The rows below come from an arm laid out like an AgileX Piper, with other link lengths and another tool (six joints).
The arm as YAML. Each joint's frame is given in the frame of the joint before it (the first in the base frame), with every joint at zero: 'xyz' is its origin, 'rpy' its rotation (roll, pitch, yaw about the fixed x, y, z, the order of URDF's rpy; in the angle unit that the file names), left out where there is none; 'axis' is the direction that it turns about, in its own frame. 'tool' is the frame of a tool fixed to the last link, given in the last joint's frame.
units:
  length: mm
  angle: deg
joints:
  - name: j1
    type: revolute
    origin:
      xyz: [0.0, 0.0, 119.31]
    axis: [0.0, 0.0, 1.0]
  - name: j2
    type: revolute
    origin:
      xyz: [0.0, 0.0, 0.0]
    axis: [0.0, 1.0, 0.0]
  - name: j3
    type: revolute
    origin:
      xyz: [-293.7, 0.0, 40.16]
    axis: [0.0, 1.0, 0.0]
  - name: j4
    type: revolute
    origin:
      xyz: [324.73, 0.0, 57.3]
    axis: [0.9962, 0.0, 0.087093]
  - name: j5
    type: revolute
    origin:
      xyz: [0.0, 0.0, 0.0]
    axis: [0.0, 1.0, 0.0]
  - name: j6
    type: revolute
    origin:
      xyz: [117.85, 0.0, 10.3]
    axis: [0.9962, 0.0, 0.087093]
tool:
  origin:
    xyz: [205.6, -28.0, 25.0]
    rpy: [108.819, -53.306, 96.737]
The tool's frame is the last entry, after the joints.
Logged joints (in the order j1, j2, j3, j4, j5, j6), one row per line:
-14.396, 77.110, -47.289, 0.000, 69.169, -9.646
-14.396, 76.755, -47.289, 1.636, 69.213, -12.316
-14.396, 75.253, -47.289, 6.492, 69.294, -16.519
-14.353, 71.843, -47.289, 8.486, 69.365, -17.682
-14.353, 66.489, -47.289, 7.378, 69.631, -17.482
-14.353, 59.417, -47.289, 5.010, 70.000, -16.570
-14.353, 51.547, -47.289, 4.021, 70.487, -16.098
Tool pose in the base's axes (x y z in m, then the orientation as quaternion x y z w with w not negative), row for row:
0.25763, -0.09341, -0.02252, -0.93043, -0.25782, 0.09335, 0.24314
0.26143, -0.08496, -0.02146, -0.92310, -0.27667, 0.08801, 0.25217
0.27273, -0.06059, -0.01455, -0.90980, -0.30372, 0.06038, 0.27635
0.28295, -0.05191, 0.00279, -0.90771, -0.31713, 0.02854, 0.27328
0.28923, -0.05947, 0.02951, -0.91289, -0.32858, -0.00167, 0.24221
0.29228, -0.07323, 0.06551, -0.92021, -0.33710, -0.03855, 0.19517
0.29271, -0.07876, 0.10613, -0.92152, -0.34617, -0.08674, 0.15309
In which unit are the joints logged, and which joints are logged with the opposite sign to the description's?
The joints are logged in degrees. Opposite sign: none.
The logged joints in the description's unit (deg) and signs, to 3 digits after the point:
-14.396, 77.110, -47.289, 0.000, 69.169, -9.646
-14.396, 76.755, -47.289, 1.636, 69.213, -12.316
-14.396, 75.253, -47.289, 6.492, 69.294, -16.519
-14.353, 71.843, -47.289, 8.486, 69.365, -17.682
-14.353, 66.489, -47.289, 7.378, 69.631, -17.482
-14.353, 59.417, -47.289, 5.010, 70.000, -16.570
-14.353, 51.547, -47.289, 4.021, 70.487, -16.098

